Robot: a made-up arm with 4 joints.
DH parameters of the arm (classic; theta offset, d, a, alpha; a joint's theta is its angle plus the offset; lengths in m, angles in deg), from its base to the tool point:
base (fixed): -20.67 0 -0.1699 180
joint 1: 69.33 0.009 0.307 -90
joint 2: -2 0.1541 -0.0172 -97.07
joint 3: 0 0.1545 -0.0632 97.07
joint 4: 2 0.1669 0.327 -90
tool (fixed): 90 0.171 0 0
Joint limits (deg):
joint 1: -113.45..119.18
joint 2: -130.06..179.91
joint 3: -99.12..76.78
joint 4: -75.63..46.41
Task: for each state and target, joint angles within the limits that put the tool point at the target. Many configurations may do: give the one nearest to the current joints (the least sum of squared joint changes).
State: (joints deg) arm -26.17 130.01 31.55 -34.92
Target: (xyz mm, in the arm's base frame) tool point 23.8 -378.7 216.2
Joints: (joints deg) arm -47.27 85.44 24.92 -69.94
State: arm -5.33 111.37 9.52 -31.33
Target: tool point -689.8 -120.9 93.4
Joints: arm 29.70 77.90 -22.31 -71.56
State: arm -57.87 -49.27 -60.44 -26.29
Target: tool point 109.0 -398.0 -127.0
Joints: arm -81.04 -58.08 -32.11 -62.52
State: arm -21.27 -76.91 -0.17 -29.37
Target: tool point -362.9 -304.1 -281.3
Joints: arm -13.32 -90.88 3.99 -51.39
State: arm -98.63 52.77 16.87 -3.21
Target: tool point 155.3 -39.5 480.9
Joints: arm -107.33 32.87 32.77 24.79
